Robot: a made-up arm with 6 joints. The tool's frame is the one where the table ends. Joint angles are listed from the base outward.
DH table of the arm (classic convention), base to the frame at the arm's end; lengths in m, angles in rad. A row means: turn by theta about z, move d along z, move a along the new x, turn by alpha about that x. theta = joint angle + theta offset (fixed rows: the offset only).
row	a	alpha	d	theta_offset
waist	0.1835	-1.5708	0.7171	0
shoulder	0.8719	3.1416	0	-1.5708
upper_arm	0.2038	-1.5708	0	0
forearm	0	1.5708	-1.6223	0
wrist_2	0	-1.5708	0	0
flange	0	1.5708	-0.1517	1.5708
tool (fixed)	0	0	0	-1.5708
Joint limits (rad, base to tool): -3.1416..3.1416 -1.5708..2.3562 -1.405..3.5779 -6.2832..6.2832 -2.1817..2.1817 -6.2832..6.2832
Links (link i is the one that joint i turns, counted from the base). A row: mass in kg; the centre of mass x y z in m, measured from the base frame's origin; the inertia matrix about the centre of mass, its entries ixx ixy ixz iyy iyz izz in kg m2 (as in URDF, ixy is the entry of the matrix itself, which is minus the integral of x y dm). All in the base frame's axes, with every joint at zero. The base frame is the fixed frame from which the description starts. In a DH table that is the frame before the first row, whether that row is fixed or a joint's. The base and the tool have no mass.
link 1: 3.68; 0.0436 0.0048 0.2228; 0.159 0 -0.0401 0.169 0 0.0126
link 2: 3.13; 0.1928 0.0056 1.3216; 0.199 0 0 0.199 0 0.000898
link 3: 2.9; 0.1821 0.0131 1.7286; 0.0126 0 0 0.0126 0 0.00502
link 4: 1.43; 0.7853 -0.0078 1.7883; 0.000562 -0.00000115 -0.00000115 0.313 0 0.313
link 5: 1.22; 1.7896 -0.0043 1.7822; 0.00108 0 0 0.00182 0 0.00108
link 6: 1.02; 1.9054 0.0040 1.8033; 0.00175 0 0 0.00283 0 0.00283
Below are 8 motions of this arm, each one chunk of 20 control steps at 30 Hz.
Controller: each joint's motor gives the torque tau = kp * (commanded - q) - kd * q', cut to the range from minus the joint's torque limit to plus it. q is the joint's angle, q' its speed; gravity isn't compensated. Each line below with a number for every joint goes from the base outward.
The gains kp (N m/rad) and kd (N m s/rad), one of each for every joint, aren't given. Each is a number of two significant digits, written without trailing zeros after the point. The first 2 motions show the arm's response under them.
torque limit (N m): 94 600 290 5.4 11 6.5
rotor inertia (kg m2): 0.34 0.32 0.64 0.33 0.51 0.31
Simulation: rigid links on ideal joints. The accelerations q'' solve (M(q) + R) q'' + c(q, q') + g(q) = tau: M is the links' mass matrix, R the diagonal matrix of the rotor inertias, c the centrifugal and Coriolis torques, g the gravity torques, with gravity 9.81 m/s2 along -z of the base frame. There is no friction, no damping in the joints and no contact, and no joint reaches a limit. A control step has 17 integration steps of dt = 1/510 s. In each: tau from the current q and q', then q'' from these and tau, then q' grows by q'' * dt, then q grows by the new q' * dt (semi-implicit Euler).
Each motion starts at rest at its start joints. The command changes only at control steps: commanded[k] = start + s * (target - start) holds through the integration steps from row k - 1 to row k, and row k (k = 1, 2, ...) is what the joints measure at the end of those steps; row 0 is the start. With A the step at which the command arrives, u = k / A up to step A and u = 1 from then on. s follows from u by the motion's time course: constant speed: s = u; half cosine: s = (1 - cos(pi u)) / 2; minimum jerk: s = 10 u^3 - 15 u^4 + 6 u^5; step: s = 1 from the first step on.
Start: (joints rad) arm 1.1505 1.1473 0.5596 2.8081 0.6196 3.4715
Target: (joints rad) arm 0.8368 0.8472 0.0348 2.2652 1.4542 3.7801
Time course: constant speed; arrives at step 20
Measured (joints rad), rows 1 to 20:
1: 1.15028 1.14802 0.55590 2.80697 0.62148 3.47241
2: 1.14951 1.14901 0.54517 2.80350 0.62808 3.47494
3: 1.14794 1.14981 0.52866 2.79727 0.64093 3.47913
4: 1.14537 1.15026 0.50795 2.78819 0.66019 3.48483
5: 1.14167 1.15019 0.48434 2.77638 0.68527 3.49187
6: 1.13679 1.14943 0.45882 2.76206 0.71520 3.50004
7: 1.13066 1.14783 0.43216 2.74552 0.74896 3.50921
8: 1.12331 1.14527 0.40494 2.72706 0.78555 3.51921
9: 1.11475 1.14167 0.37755 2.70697 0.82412 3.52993
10: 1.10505 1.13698 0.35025 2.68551 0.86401 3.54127
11: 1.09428 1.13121 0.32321 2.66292 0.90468 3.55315
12: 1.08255 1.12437 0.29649 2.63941 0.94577 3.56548
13: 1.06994 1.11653 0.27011 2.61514 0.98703 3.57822
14: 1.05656 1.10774 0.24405 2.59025 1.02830 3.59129
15: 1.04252 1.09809 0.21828 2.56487 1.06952 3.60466
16: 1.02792 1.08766 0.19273 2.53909 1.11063 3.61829
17: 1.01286 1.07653 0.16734 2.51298 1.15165 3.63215
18: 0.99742 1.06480 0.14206 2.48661 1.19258 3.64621
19: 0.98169 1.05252 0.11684 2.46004 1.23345 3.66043
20: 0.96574 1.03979 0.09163 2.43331 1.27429 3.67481
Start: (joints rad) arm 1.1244 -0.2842 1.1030 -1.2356 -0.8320 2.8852
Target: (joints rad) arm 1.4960 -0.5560 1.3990 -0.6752 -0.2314 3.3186
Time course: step
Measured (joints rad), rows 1 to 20:
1: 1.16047 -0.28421 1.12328 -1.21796 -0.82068 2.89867
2: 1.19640 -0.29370 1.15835 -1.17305 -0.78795 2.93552
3: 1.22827 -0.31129 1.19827 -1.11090 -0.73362 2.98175
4: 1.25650 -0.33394 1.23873 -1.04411 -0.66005 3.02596
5: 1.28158 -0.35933 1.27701 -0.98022 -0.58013 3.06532
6: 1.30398 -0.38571 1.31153 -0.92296 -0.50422 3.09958
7: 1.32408 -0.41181 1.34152 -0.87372 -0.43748 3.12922
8: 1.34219 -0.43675 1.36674 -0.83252 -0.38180 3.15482
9: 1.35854 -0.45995 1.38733 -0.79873 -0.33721 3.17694
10: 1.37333 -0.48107 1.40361 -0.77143 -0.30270 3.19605
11: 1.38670 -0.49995 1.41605 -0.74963 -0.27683 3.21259
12: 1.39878 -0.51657 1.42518 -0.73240 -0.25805 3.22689
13: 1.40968 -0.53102 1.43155 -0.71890 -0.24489 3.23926
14: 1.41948 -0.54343 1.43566 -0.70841 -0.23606 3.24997
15: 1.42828 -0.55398 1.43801 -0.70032 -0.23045 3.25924
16: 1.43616 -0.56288 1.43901 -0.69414 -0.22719 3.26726
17: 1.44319 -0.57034 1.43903 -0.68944 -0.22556 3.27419
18: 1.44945 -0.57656 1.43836 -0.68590 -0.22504 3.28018
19: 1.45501 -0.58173 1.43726 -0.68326 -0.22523 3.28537
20: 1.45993 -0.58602 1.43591 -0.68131 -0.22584 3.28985
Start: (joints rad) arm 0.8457 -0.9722 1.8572 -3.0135 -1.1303 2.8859
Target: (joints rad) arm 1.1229 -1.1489 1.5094 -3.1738 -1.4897 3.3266
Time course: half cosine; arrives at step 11
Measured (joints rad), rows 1 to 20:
1: 0.84580 -0.97504 1.85651 -3.01361 -1.13091 2.88644
2: 0.84639 -0.98141 1.85522 -3.01426 -1.13350 2.88896
3: 0.84803 -0.99108 1.85054 -3.01599 -1.13985 2.89514
4: 0.85139 -1.00374 1.84032 -3.01929 -1.15152 2.90633
5: 0.85704 -1.01888 1.82352 -3.02451 -1.16947 2.92323
6: 0.86540 -1.03581 1.80016 -3.03188 -1.19389 2.94590
7: 0.87665 -1.05371 1.77124 -3.04141 -1.22413 2.97375
8: 0.89073 -1.07171 1.73856 -3.05294 -1.25880 3.00557
9: 0.90730 -1.08894 1.70447 -3.06608 -1.29593 3.03972
10: 0.92575 -1.10461 1.67159 -3.08032 -1.33319 3.07420
11: 0.94527 -1.11802 1.64255 -3.09496 -1.36806 3.10691
12: 0.96499 -1.12919 1.61867 -3.10934 -1.39854 3.13632
13: 0.98419 -1.13872 1.59968 -3.12290 -1.42375 3.16205
14: 1.00239 -1.14716 1.58495 -3.13532 -1.44374 3.18436
15: 1.01927 -1.15485 1.57379 -3.14637 -1.45903 3.20363
16: 1.03465 -1.16198 1.56558 -3.15598 -1.47037 3.22027
17: 1.04845 -1.16869 1.55970 -3.16412 -1.47850 3.23463
18: 1.06069 -1.17502 1.55564 -3.17087 -1.48415 3.24704
19: 1.07141 -1.18101 1.55295 -3.17631 -1.48794 3.25775
20: 1.08071 -1.18665 1.55127 -3.18058 -1.49036 3.26700

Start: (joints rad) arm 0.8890 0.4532 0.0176 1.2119 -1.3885 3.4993
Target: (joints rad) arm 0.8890 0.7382 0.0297 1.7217 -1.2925 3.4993
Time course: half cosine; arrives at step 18
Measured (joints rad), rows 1 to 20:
1: 0.88901 0.45501 0.01633 1.21192 -1.38840 3.49929
2: 0.88902 0.45903 0.01284 1.21188 -1.38789 3.49926
3: 0.88903 0.46474 0.00839 1.21221 -1.38682 3.49920
4: 0.88904 0.47194 0.00398 1.21377 -1.38508 3.49912
5: 0.88906 0.48055 0.00016 1.21759 -1.38258 3.49902
6: 0.88906 0.49052 -0.00280 1.22461 -1.37926 3.49893
7: 0.88907 0.50183 -0.00486 1.23556 -1.37511 3.49885
8: 0.88908 0.51446 -0.00610 1.25088 -1.37014 3.49879
9: 0.88908 0.52836 -0.00665 1.27073 -1.36440 3.49874
10: 0.88907 0.54343 -0.00671 1.29493 -1.35798 3.49870
11: 0.88906 0.55954 -0.00645 1.32306 -1.35100 3.49868
12: 0.88905 0.57650 -0.00606 1.35447 -1.34360 3.49867
13: 0.88902 0.59406 -0.00567 1.38831 -1.33595 3.49867
14: 0.88900 0.61193 -0.00540 1.42361 -1.32826 3.49868
15: 0.88896 0.62981 -0.00535 1.45932 -1.32071 3.49870
16: 0.88893 0.64732 -0.00555 1.49435 -1.31352 3.49872
17: 0.88891 0.66412 -0.00606 1.52760 -1.30688 3.49875
18: 0.88889 0.67983 -0.00686 1.55806 -1.30099 3.49878
19: 0.88888 0.69424 -0.00784 1.58492 -1.29599 3.49880
20: 0.88888 0.70729 -0.00880 1.60783 -1.29193 3.49883

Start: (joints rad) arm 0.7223 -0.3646 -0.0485 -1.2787 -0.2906 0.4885
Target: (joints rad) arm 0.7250 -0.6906 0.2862 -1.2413 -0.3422 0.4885
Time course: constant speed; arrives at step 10
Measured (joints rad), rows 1 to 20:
1: 0.72229 -0.36578 -0.04935 -1.27809 -0.29113 0.48844
2: 0.72229 -0.36796 -0.04788 -1.27619 -0.29275 0.48828
3: 0.72230 -0.37175 -0.04176 -1.27307 -0.29541 0.48806
4: 0.72232 -0.37783 -0.03042 -1.26900 -0.29890 0.48783
5: 0.72236 -0.38655 -0.01395 -1.26435 -0.30299 0.48762
6: 0.72243 -0.39802 0.00719 -1.25945 -0.30746 0.48744
7: 0.72252 -0.41218 0.03232 -1.25457 -0.31215 0.48730
8: 0.72265 -0.42888 0.06071 -1.24990 -0.31694 0.48720
9: 0.72279 -0.44791 0.09166 -1.24553 -0.32177 0.48714
10: 0.72297 -0.46905 0.12454 -1.24152 -0.32659 0.48712
11: 0.72317 -0.49177 0.15670 -1.23834 -0.33097 0.48717
12: 0.72340 -0.51485 0.18570 -1.23635 -0.33457 0.48731
13: 0.72364 -0.53732 0.21053 -1.23551 -0.33737 0.48750
14: 0.72387 -0.55852 0.23091 -1.23556 -0.33951 0.48771
15: 0.72407 -0.57804 0.24705 -1.23620 -0.34113 0.48792
16: 0.72426 -0.59569 0.25936 -1.23714 -0.34237 0.48811
17: 0.72441 -0.61139 0.26840 -1.23816 -0.34336 0.48828
18: 0.72454 -0.62521 0.27474 -1.23908 -0.34417 0.48841
19: 0.72465 -0.63725 0.27892 -1.23980 -0.34486 0.48852
20: 0.72474 -0.64766 0.28143 -1.24027 -0.34546 0.48860

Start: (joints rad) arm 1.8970 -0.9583 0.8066 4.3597 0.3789 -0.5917
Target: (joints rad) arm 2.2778 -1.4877 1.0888 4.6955 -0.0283 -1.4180
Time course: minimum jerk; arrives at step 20
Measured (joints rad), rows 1 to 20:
1: 1.89702 -0.96064 0.80535 4.35959 0.37915 -0.59179
2: 1.89719 -0.96443 0.80572 4.35941 0.37957 -0.59232
3: 1.89777 -0.96919 0.80776 4.35953 0.37944 -0.59401
4: 1.89917 -0.97503 0.81118 4.36035 0.37795 -0.59792
5: 1.90181 -0.98222 0.81602 4.36235 0.37427 -0.60522
6: 1.90612 -0.99113 0.82251 4.36600 0.36763 -0.61703
7: 1.91244 -1.00222 0.83099 4.37175 0.35736 -0.63423
8: 1.92099 -1.01590 0.84181 4.38000 0.34303 -0.65740
9: 1.93186 -1.03253 0.85525 4.39102 0.32443 -0.68678
10: 1.94499 -1.05235 0.87146 4.40497 0.30164 -0.72221
11: 1.96020 -1.07545 0.89039 4.42182 0.27502 -0.76317
12: 1.97722 -1.10172 0.91183 4.44135 0.24521 -0.80880
13: 1.99571 -1.13089 0.93536 4.46318 0.21308 -0.85796
14: 2.01528 -1.16250 0.96038 4.48672 0.17970 -0.90928
15: 2.03553 -1.19593 0.98617 4.51125 0.14625 -0.96128
16: 2.05609 -1.23046 1.01191 4.53597 0.11394 -1.01243
17: 2.07657 -1.26526 1.03677 4.56002 0.08392 -1.06131
18: 2.09664 -1.29950 1.05994 4.58260 0.05716 -1.10667
19: 2.11597 -1.33240 1.08074 4.60305 0.03438 -1.14764
20: 2.13431 -1.36330 1.09867 4.62092 0.01588 -1.18378

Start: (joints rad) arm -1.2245 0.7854 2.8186 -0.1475 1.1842 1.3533
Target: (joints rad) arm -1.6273 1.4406 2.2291 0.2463 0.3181 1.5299
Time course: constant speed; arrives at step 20
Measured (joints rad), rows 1 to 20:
1: -1.22572 0.78797 2.82019 -0.14673 1.18250 1.35370
2: -1.22891 0.79252 2.81947 -0.14418 1.17694 1.35484
3: -1.23402 0.79900 2.81406 -0.13939 1.16599 1.35686
4: -1.24084 0.80786 2.80359 -0.13223 1.14910 1.35975
5: -1.24918 0.81930 2.78832 -0.12281 1.12642 1.36344
6: -1.25883 0.83332 2.76879 -0.11133 1.09854 1.36784
7: -1.26962 0.84981 2.74571 -0.09807 1.06622 1.37288
8: -1.28139 0.86859 2.71976 -0.08328 1.03028 1.37848
9: -1.29397 0.88946 2.69162 -0.06725 0.99151 1.38455
10: -1.30725 0.91220 2.66183 -0.05022 0.95060 1.39103
11: -1.32111 0.93660 2.63086 -0.03240 0.90813 1.39788
12: -1.33545 0.96245 2.59908 -0.01398 0.86459 1.40503
13: -1.35020 0.98959 2.56675 0.00488 0.82034 1.41244
14: -1.36529 1.01786 2.53409 0.02405 0.77564 1.42007
15: -1.38067 1.04710 2.50122 0.04344 0.73071 1.42791
16: -1.39631 1.07721 2.46825 0.06295 0.68566 1.43590
17: -1.41218 1.10806 2.43525 0.08253 0.64059 1.44404
18: -1.42826 1.13956 2.40227 0.10213 0.59554 1.45231
19: -1.44453 1.17164 2.36932 0.12171 0.55056 1.46068
20: -1.46098 1.20421 2.33642 0.14126 0.50564 1.46914

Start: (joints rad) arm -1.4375 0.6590 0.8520 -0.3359 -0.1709 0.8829
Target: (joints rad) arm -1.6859 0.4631 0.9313 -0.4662 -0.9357 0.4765
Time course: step
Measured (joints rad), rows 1 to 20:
1: -1.44077 0.65469 0.85080 -0.34086 -0.18557 0.87117
2: -1.45015 0.64738 0.85328 -0.35228 -0.22776 0.83811
3: -1.46450 0.63852 0.85859 -0.36687 -0.29657 0.79565
4: -1.48215 0.62878 0.86531 -0.38232 -0.38995 0.75446
5: -1.50167 0.61875 0.87228 -0.39707 -0.49376 0.71744
6: -1.52189 0.60887 0.87883 -0.41018 -0.59288 0.68497
7: -1.54193 0.59945 0.88462 -0.42122 -0.67971 0.65674
8: -1.56114 0.59064 0.88952 -0.43009 -0.75148 0.63229
9: -1.57906 0.58255 0.89353 -0.43691 -0.80825 0.61112
10: -1.59543 0.57519 0.89670 -0.44195 -0.85150 0.59282
11: -1.61010 0.56858 0.89912 -0.44551 -0.88337 0.57700
12: -1.62303 0.56269 0.90090 -0.44791 -0.90611 0.56333
13: -1.63427 0.55747 0.90216 -0.44946 -0.92181 0.55152
14: -1.64391 0.55286 0.90298 -0.45039 -0.93226 0.54132
15: -1.65209 0.54882 0.90347 -0.45093 -0.93892 0.53252
16: -1.65894 0.54529 0.90370 -0.45123 -0.94296 0.52492
17: -1.66464 0.54221 0.90373 -0.45140 -0.94522 0.51837
18: -1.66931 0.53953 0.90364 -0.45153 -0.94634 0.51271
19: -1.67312 0.53719 0.90345 -0.45166 -0.94677 0.50784
20: -1.67619 0.53516 0.90320 -0.45183 -0.94680 0.50363

